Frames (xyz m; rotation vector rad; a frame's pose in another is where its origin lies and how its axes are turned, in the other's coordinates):
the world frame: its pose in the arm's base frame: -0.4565 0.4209 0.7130 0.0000 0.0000 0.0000
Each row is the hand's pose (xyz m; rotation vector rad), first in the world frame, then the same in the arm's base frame.
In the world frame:
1: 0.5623 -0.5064 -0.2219 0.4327 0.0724 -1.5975
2: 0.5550 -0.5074 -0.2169 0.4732 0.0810 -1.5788
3: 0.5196 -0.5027 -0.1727 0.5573 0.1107 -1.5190
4: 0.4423 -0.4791 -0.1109 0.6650 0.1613 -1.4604
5: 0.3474 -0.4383 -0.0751 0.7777 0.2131 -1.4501
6: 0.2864 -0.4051 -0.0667 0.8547 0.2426 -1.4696
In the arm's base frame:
1: 0.1058 -0.0855 0.4911 0.4327 0.0724 -1.5975
2: 0.0985 -0.0865 0.4961 0.4732 0.0810 -1.5788
3: 0.0631 -0.0818 0.5403 0.5573 0.1107 -1.5190
4: -0.0142 -0.0582 0.6021 0.6650 0.1613 -1.4604
5: -0.1091 -0.0174 0.6379 0.7777 0.2131 -1.4501
6: -0.1701 0.0158 0.6463 0.8547 0.2426 -1.4696

